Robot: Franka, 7 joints.
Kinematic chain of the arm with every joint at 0, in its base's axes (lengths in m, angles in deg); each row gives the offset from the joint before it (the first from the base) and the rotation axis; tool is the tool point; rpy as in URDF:
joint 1: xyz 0 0 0.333 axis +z
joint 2: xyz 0 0 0 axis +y
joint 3: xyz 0 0 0.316 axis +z
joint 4: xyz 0.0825 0 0 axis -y
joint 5: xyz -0.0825 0 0.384 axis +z
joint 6: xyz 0 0 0 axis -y
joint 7: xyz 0.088 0 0 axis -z
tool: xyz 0 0 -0.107 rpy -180 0 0
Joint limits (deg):
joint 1: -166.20..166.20
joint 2: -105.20..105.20
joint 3: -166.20..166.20
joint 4: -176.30..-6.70
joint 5: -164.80..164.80
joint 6: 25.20..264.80
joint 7: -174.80..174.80
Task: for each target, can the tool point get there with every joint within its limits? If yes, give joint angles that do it. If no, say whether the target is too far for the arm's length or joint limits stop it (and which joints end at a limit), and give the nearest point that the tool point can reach.
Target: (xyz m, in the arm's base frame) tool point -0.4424 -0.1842 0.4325
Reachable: yes | joints -70.97 -58.92 -84.15 -128.08 39.64 104.99 -3.67
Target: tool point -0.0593 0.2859 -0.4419
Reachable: no: joint limits stop it (at a limit: joint 2) | nearest point -0.0591 0.2848 -0.3607 | short by 0.081 m
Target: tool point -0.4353 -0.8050 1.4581
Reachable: no: too far | nearest point -0.2575 -0.4762 0.9985 | short by 0.592 m
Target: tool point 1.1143 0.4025 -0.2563
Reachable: no: too far | nearest point 0.7224 0.2610 -0.0491 | short by 0.465 m
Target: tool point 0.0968 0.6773 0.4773
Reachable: yes | joints -45.99 -39.56 116.87 -103.67 20.94 189.48 114.08
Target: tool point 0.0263 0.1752 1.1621
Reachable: yes | joints 8.31 12.02 116.41 -20.67 59.88 123.96 -57.77
